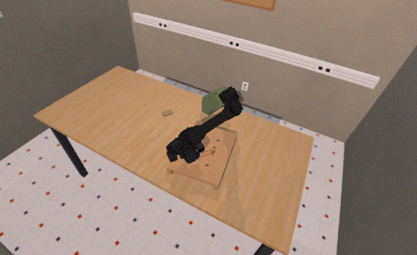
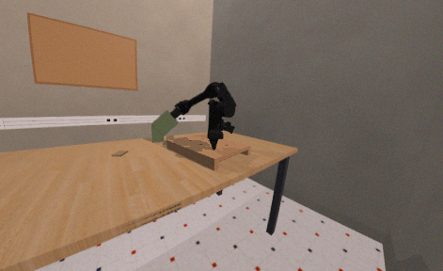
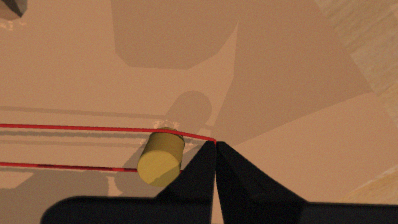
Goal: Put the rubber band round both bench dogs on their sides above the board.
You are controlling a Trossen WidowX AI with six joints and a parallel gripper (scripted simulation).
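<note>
Right now the wooden board is 130 mm behind my hand, 30 mm to the left of it and 60 mm below it. The rest, counted from my hand: small tan piece (240 mm behind, 400 mm to the right, 80 mm below).
</note>
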